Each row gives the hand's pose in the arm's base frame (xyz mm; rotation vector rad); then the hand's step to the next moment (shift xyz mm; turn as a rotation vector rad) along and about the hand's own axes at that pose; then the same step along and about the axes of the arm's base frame.
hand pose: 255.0 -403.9 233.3 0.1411 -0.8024 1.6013
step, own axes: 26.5 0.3 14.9 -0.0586 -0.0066 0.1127
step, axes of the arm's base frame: -11.2 13.5 24.8 -0.0207 -0.1121 0.0565
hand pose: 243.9 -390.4 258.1 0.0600 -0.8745 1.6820
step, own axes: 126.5 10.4 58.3 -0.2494 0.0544 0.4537
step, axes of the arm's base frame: -72.6 70.2 96.5 -0.1486 -0.4654 0.1799
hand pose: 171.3 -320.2 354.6 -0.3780 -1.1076 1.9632
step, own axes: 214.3 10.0 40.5 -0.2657 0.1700 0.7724
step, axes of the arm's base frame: -160.3 141.9 42.8 -0.3899 -0.6887 0.2640
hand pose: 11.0 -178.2 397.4 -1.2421 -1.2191 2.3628
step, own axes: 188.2 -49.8 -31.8 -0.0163 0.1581 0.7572
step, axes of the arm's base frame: -102.4 146.6 -83.2 -0.5362 -0.5444 0.1214
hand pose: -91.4 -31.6 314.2 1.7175 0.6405 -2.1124
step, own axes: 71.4 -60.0 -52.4 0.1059 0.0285 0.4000
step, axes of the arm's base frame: -3.5 80.1 -70.8 -0.3363 -0.2394 -0.0407
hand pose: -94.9 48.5 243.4 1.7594 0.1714 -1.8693
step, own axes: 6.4 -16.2 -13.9 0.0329 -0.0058 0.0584
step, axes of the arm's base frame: 4.6 17.9 -12.4 -0.0535 -0.0320 -0.0253
